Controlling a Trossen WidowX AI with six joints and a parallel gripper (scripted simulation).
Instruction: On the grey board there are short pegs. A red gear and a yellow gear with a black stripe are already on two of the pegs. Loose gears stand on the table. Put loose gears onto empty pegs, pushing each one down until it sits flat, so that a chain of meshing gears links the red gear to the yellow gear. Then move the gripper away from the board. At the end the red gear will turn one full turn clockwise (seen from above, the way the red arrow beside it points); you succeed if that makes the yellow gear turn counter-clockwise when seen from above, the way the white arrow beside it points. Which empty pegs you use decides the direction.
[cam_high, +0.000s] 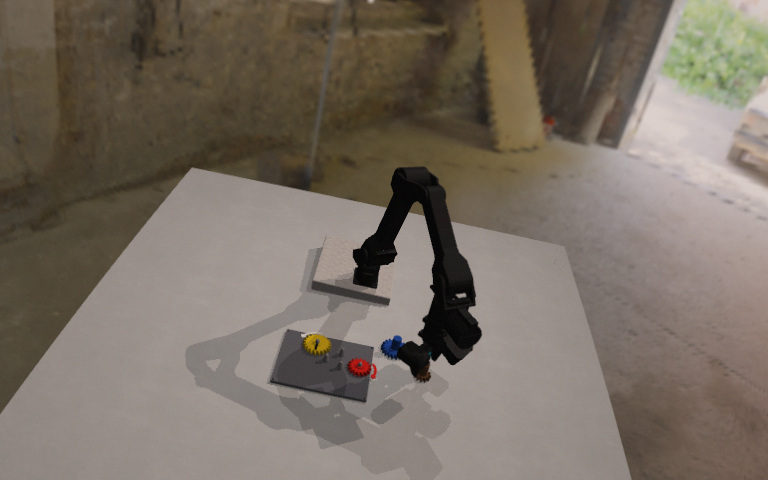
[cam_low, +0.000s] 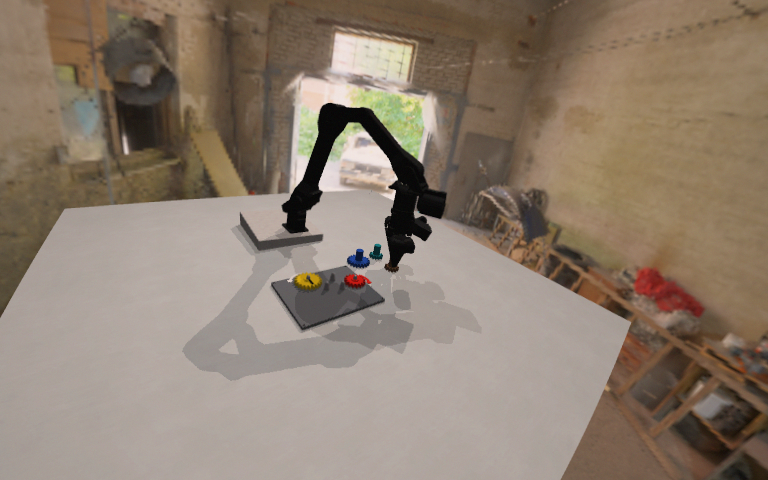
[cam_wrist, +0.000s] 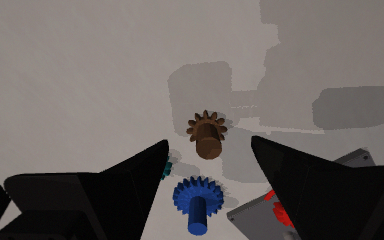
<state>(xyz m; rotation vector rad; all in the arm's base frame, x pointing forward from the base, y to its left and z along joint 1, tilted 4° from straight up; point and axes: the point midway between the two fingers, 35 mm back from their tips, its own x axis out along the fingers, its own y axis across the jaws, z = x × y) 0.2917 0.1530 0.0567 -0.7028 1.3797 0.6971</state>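
The red gear is 140 mm to the right of my gripper tip, 20 mm ahead of it and 10 mm below it. From my gripper tip the other things lie so: brown gear 10 mm below; then teal gear 80 mm behind, 10 mm to the left, 10 mm below; then blue gear 70 mm behind, 60 mm to the right, 10 mm below.
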